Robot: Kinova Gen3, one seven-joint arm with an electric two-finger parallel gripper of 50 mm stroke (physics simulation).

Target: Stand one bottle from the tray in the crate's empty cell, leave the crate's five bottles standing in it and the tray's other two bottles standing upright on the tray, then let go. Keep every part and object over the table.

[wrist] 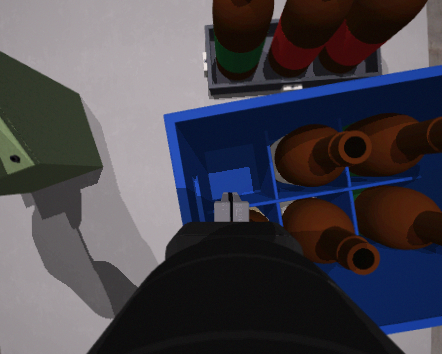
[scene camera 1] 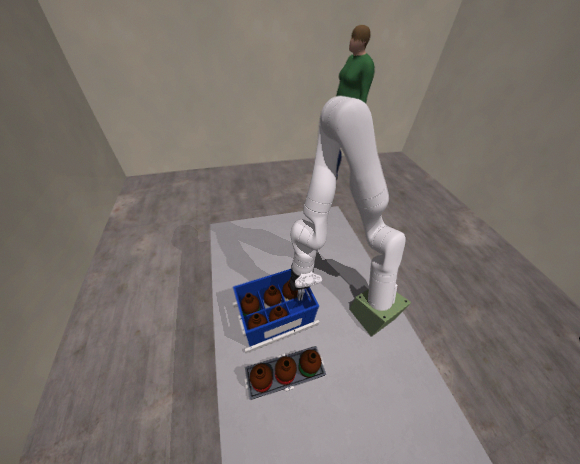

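Pixels of known places: gripper, fingertip midpoint: [wrist: 230,202] [scene camera 1: 299,297]; arm's base, link origin: [scene camera 1: 379,301].
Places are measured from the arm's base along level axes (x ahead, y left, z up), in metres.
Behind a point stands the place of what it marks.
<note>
The blue crate [scene camera 1: 256,335] {x 0.492, y -0.033, z -0.019 m} [wrist: 172,145] {x 0.256, y -0.068, z 0.040 m} holds several brown bottles, such as the front-middle bottle [scene camera 1: 278,314] {x 0.399, y -0.070, z 0.013 m} [wrist: 310,155] {x 0.377, y -0.084, z -0.008 m}. Its empty cell [scene camera 1: 300,304] {x 0.277, y -0.134, z -0.112 m} [wrist: 230,181] {x 0.298, y -0.107, z -0.127 m} is at the front right in the scene view. A bottle [scene camera 1: 289,290] {x 0.323, y -0.162, z -0.012 m} [wrist: 258,216] {x 0.323, y -0.146, z -0.033 m} in the back right cell is partly hidden by the gripper. My gripper [scene camera 1: 301,296] {x 0.293, y -0.124, z -0.023 m} [wrist: 230,202] {x 0.293, y -0.124, z -0.023 m} is shut with nothing in it, over the crate's right end. On the grey tray [scene camera 1: 251,395] {x 0.554, y 0.124, z -0.121 m} [wrist: 220,90] {x 0.299, y 0.047, z -0.121 m} stand three upright bottles: green-labelled [scene camera 1: 310,362] {x 0.346, y 0.112, z 0.000 m} [wrist: 238,55] {x 0.327, y 0.064, z -0.068 m}, red-labelled middle [scene camera 1: 285,370] {x 0.431, y 0.109, z 0.003 m} [wrist: 296,47] {x 0.404, y 0.063, z -0.066 m} and red-labelled left [scene camera 1: 261,378] {x 0.509, y 0.106, z 0.002 m} [wrist: 350,42] {x 0.481, y 0.065, z -0.072 m}.
The green robot base block [scene camera 1: 371,320] {x 0.051, y 0.045, z -0.046 m} [wrist: 50,125] {x 0.060, y 0.001, z -0.060 m} stands right of the crate on the grey table [scene camera 1: 360,410] {x 0.214, y 0.287, z -0.135 m} [wrist: 125,60] {x 0.137, y 0.130, z -0.135 m}. A white rail [scene camera 1: 282,336] {x 0.394, y -0.028, z -0.107 m} runs along the crate's front. A person in a green top [scene camera 1: 357,75] stands beyond the table.
</note>
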